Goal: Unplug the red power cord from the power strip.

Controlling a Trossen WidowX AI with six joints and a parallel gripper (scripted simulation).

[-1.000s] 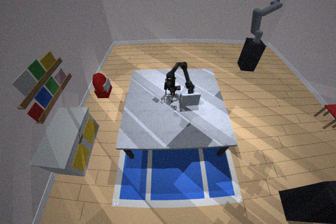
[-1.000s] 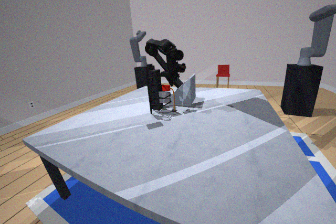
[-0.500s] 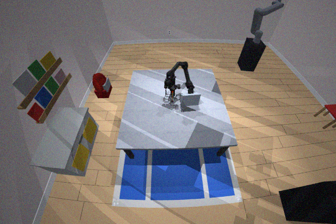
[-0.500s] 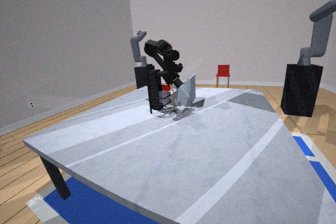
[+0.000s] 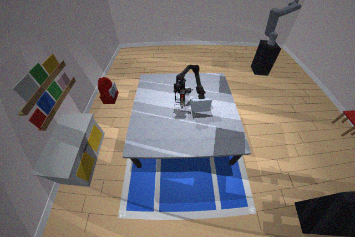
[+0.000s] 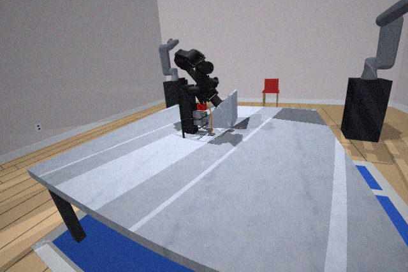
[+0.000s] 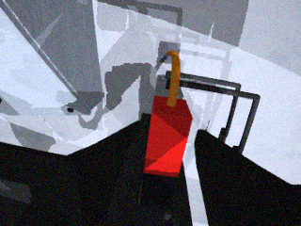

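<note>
The red plug lies 3 cm to the right of my gripper tip and 1 cm below it.
</note>
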